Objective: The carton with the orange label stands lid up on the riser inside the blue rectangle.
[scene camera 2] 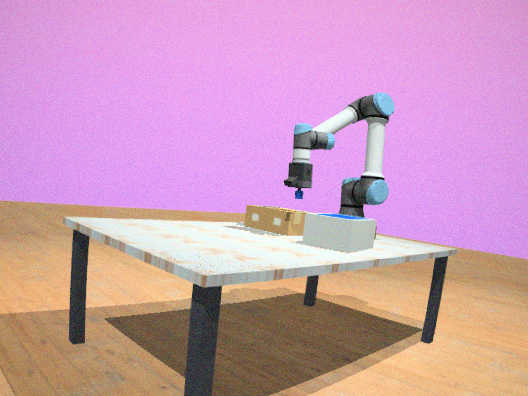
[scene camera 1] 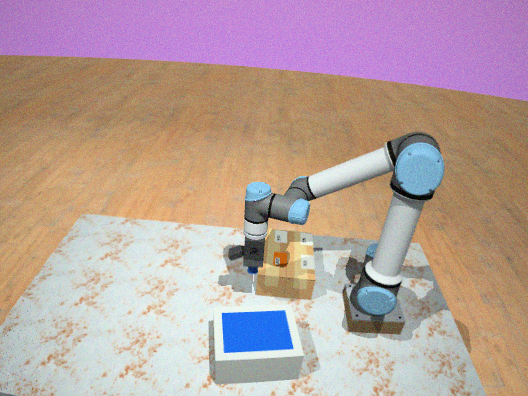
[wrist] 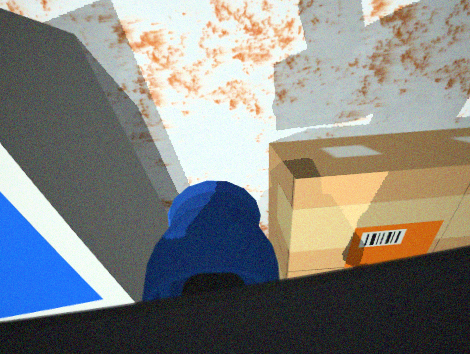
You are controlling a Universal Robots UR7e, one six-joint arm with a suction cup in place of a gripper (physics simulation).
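Places are measured from the arm's base along level axes (x down, y back, z left), in millimetres.
Where they show: end effector, tool point: (scene camera 2: 298,198) (scene camera 1: 252,270) (wrist: 215,222).
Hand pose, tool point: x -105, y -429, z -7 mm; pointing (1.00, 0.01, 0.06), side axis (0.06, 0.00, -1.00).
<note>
Things, the pixels of their top centre, and the offset from my tool point. Level surfaces: height alone.
- carton with the orange label, middle of its top: (wrist: 372,225) (scene camera 1: 272,262) (scene camera 2: 286,210) dx +63, dy +74, dz -122 mm
- white riser, middle of its top: (scene camera 1: 256,330) (scene camera 2: 342,216) dx +46, dy +23, dz +214 mm
- blue rectangle, middle of its top: (scene camera 1: 256,330) (scene camera 2: 342,216) dx +46, dy +23, dz +214 mm
- marbled table, its level: dx +166 mm
The carton with the orange label (scene camera 1: 270,265) (scene camera 2: 278,228) (wrist: 320,220) stands on the table with its labelled face up, at the front left of a tight block of cartons in scene camera 1. The white riser (scene camera 1: 257,370) (scene camera 2: 335,235) (wrist: 75,125) stands in front of the block and bears the blue rectangle (scene camera 1: 256,331) (scene camera 2: 341,216) (wrist: 35,270) on its top. No carton is on it. My gripper (scene camera 1: 252,270) (scene camera 2: 299,195) (wrist: 215,220), a blue suction cup, is open and holds nothing. It hangs pointing down, above the height of the carton tops, near the block's left side in the wrist view.
Cartons with white labels (scene camera 1: 306,239) (wrist: 350,151) touch the orange-labelled one at its back and right in scene camera 1. The arm's base (scene camera 1: 376,322) stands to the right of the block. The marbled table (scene camera 1: 125,280) (scene camera 2: 175,245) (wrist: 225,75) carries everything.
</note>
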